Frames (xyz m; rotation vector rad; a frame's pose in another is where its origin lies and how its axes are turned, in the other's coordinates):
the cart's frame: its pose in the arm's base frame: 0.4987 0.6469 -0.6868 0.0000 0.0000 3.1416
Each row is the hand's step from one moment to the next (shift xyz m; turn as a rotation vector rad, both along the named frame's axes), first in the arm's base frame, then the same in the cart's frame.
Working: the arm's base frame: its pose in the cart's frame: 0.4987 0.6469 0.6868 0.0000 0.0000 3.1416

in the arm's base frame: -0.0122 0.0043 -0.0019 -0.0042 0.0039 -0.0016
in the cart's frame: 0.0122 -0.0043 -0.0019 0.0042 -0.0039 -0.0016
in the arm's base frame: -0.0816 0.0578 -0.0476 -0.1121 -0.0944 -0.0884
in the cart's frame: 0.0816 -0.0578 -0.0476 0.1121 0.0944 -0.0884
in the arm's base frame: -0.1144 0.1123 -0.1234 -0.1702 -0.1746 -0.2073
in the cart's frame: 0.1144 -0.1123 -0.1234 0.1702 0.1746 -0.2073
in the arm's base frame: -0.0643 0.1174 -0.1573 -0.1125 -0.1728 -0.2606
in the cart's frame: 0.0643 -0.1174 -0.1573 0.1125 0.1728 -0.2606
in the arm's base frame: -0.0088 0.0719 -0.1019 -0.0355 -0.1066 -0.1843
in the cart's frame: 0.0088 -0.0719 -0.1019 0.0355 0.1066 -0.1843
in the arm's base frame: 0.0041 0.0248 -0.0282 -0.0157 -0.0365 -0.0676
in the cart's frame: -0.0041 -0.0248 -0.0282 0.0157 0.0365 -0.0676
